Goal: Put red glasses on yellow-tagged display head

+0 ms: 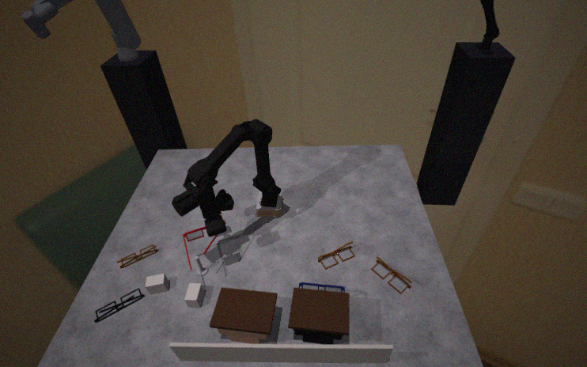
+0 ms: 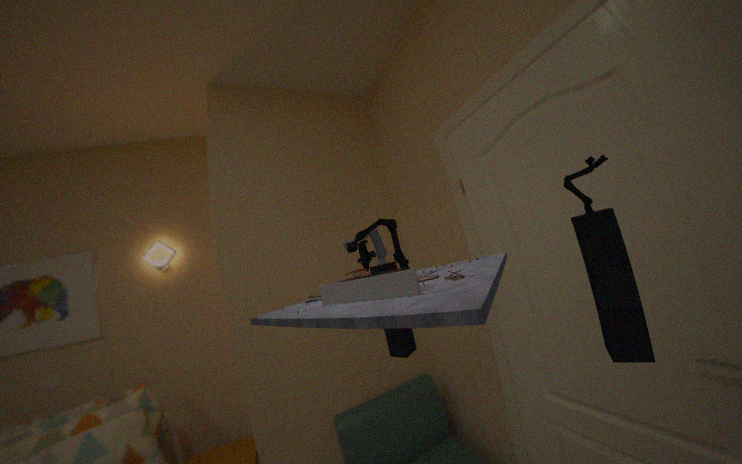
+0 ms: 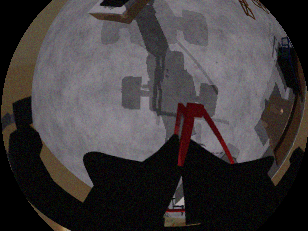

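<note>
The grey peg lies 11 cm ahead of my gripper tip, 9 cm below it and 5 cm to the right of it. From my gripper tip the other things lie so: white board 38 cm ahead, 28 cm to the left, 6 cm below.
</note>
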